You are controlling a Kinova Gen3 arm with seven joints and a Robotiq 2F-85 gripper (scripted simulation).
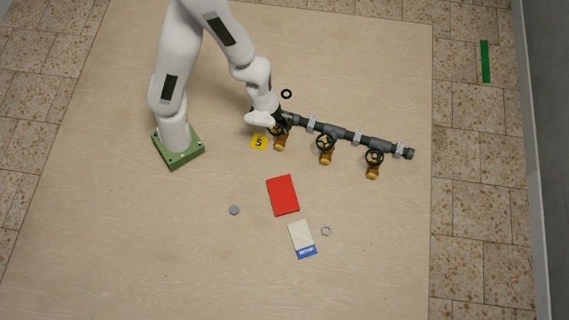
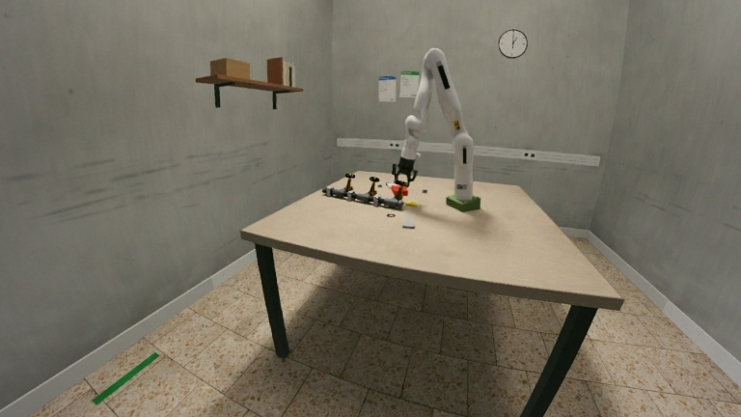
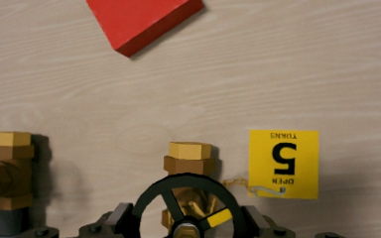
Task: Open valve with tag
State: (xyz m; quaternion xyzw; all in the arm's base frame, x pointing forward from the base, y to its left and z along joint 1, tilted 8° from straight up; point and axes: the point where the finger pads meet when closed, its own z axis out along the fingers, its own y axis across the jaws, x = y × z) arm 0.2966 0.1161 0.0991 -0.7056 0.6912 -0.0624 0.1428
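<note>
Now: the yellow tag 110 mm below my hand, 60 mm behind it and 10 mm to the right of it. Round my hand: blue card (290 mm to the right, 190 mm ahead, 100 mm below); then red block (180 mm to the right, 100 mm below, 80 mm ahead); then grey disc (270 mm to the right, 100 mm below, 50 mm behind).
</note>
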